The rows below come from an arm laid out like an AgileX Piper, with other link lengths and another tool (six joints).
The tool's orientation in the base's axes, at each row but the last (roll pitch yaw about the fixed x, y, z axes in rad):
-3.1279, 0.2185, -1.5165
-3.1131, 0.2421, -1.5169
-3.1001, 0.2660, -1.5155
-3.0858, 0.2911, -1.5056
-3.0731, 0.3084, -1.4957
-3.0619, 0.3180, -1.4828
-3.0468, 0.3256, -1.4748
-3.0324, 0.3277, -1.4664
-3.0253, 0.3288, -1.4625
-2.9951, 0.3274, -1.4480
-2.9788, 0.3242, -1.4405
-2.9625, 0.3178, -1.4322
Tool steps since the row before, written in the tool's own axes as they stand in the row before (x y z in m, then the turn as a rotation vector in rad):
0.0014, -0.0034, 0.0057, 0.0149, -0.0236, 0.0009
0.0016, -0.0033, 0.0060, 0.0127, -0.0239, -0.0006
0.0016, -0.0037, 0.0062, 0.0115, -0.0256, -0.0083
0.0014, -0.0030, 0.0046, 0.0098, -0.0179, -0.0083
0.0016, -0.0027, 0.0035, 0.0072, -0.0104, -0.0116
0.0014, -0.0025, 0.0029, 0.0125, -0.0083, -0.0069
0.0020, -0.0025, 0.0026, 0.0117, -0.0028, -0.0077
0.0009, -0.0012, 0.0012, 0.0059, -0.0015, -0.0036
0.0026, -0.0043, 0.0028, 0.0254, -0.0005, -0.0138
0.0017, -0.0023, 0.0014, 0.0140, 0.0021, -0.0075
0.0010, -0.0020, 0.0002, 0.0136, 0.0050, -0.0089
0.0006, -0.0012, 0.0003, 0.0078, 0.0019, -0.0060
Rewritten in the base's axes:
0.0035, 0.0000, -0.0058, 0.0244, -0.0131, -0.0038
0.0035, 0.0000, -0.0061, 0.0245, -0.0113, -0.0018
0.0039, 0.0003, -0.0062, 0.0259, -0.0121, 0.0060
0.0032, 0.0001, -0.0046, 0.0182, -0.0109, 0.0061
0.0030, -0.0003, -0.0036, 0.0103, -0.0098, 0.0095
0.0028, -0.0002, -0.0030, 0.0089, -0.0135, 0.0033
0.0028, -0.0009, -0.0029, 0.0034, -0.0134, 0.0038
0.0014, -0.0004, -0.0013, 0.0018, -0.0066, 0.0016
0.0048, -0.0012, -0.0030, 0.0020, -0.0284, 0.0048
0.0026, -0.0010, -0.0015, -0.0012, -0.0158, 0.0022
0.0021, -0.0007, -0.0002, -0.0043, -0.0161, 0.0032
0.0013, -0.0004, -0.0003, -0.0016, -0.0095, 0.0028

